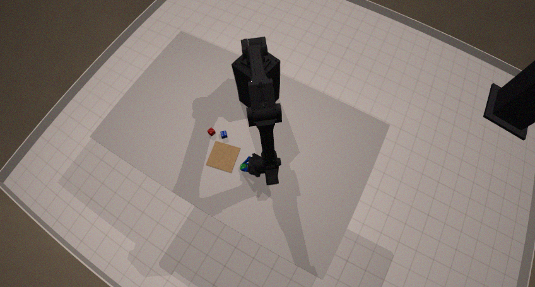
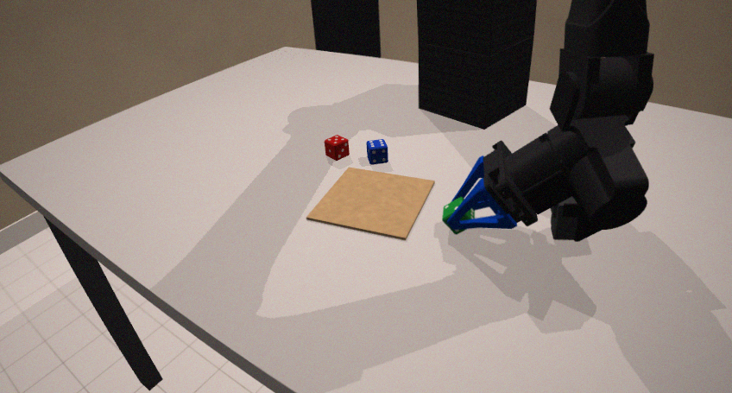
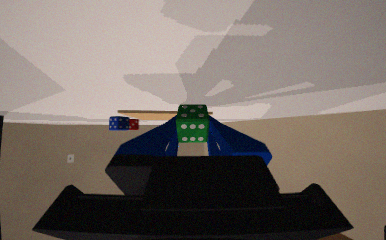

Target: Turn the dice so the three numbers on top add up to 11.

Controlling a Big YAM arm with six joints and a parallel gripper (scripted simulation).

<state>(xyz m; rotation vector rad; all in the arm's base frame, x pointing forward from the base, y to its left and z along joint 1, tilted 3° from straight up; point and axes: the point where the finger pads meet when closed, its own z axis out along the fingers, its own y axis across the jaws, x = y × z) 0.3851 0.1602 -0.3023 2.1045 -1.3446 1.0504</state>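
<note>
Now: hand right at the green die. Also, from my hand: tan mat: 10 mm ahead, 130 mm to the right, 20 mm below; red die: 70 mm behind, 260 mm to the right, 10 mm below; blue die: 90 mm behind, 190 mm to the right, 10 mm below.
</note>
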